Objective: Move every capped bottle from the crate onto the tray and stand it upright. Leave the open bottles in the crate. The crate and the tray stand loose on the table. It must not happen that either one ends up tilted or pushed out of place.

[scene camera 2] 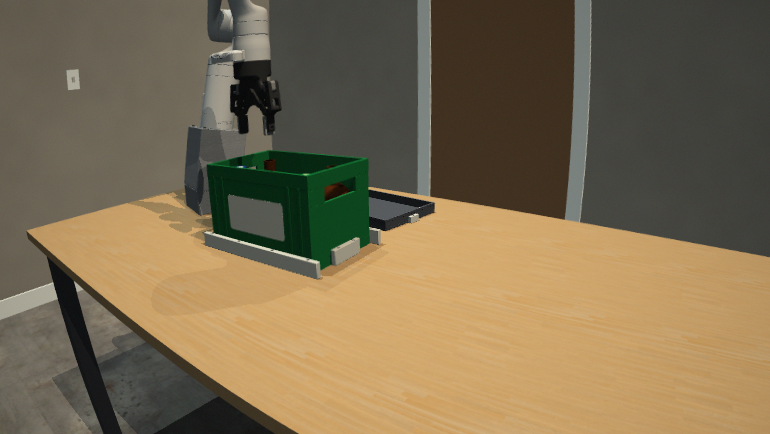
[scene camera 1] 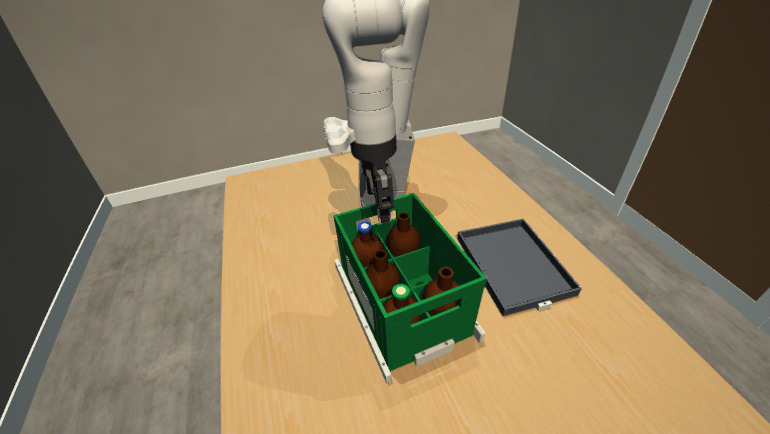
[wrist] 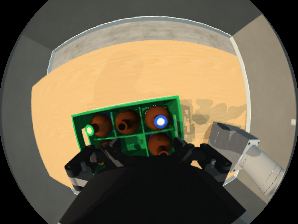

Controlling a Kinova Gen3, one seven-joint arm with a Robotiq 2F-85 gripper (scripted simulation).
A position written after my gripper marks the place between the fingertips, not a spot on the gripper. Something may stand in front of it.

In view: my gripper [scene camera 2: 256,134], a green crate [scene camera 2: 286,211] and a rail [scene camera 2: 296,264].
The green crate shows as well in scene camera 1 [scene camera 1: 398,340] and in the wrist view [wrist: 135,145]. My gripper is seen too in scene camera 1 [scene camera 1: 378,206] and in the wrist view [wrist: 147,143]. The rail is seen too in scene camera 1 [scene camera 1: 370,338].
